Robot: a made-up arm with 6 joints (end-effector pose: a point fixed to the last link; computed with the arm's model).
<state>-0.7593 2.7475 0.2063 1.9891 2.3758 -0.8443</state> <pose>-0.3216 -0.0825 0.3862 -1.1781 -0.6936 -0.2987</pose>
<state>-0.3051 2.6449 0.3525 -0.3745 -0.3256 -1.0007</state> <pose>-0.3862 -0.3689 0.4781 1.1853 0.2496 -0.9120</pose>
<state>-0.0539 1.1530 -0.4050 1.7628 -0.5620 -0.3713</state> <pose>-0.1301 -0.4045 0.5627 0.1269 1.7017 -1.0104</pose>
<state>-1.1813 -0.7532 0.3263 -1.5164 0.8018 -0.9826</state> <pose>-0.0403 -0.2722 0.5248 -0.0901 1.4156 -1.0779</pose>
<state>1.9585 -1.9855 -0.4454 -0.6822 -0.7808 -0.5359</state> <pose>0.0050 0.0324 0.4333 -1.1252 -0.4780 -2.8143</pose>
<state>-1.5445 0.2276 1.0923 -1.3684 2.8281 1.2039</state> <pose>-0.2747 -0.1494 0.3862 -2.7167 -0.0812 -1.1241</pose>
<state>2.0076 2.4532 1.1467 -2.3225 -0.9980 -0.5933</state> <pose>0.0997 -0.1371 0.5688 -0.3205 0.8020 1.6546</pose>
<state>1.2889 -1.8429 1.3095 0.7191 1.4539 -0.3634</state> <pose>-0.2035 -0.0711 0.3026 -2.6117 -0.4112 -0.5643</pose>
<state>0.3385 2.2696 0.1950 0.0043 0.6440 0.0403</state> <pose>-0.2745 -0.0713 0.4796 -0.3430 -0.1465 -2.2030</pose>
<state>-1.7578 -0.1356 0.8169 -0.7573 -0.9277 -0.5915</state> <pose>-0.1767 -0.0022 0.1210 0.4625 -2.2974 -1.4586</pose>
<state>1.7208 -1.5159 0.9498 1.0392 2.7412 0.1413</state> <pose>-0.3120 -0.2262 0.4414 2.5059 1.3124 -0.9078</pose>
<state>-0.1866 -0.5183 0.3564 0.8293 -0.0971 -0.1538</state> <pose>-0.2843 -0.1209 0.1317 1.6095 -1.2012 -1.0954</pose>
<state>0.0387 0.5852 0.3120 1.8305 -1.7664 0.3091</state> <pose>-0.2365 -0.3628 0.5034 -0.1926 1.1052 -0.1619</pose>
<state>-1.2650 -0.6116 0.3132 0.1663 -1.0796 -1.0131</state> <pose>-0.1500 -0.0424 0.0617 1.3430 -2.3880 -0.3744</pose>
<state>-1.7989 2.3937 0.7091 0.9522 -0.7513 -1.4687</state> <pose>-0.2029 -0.4409 0.1939 2.2268 1.4505 -0.2567</pose>
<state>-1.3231 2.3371 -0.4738 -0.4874 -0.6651 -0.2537</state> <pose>-0.3901 -0.3037 0.3197 1.7649 1.5331 -0.7620</pose>
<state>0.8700 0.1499 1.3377 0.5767 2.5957 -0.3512</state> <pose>-0.2092 -0.0327 0.4280 -2.1857 0.7369 0.1387</pose>
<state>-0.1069 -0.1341 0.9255 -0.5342 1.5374 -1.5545</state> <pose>-0.0262 -0.0515 0.4360 -0.9251 1.1632 -0.6550</pose>
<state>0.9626 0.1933 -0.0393 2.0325 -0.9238 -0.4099</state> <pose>-0.3085 -0.1851 0.6665 -0.3542 0.4465 -1.0255</pose>
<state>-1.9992 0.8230 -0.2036 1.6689 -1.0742 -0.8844</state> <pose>-0.2777 -0.1601 0.0729 -2.5573 -1.5707 -0.6991</pose>
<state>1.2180 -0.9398 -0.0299 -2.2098 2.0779 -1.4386</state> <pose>-0.2437 -0.2699 0.1982 -1.8851 -2.0835 -0.0805</pose>
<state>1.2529 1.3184 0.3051 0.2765 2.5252 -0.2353</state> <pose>-0.0500 -0.0994 0.3647 -1.1997 2.1429 1.2503</pose>
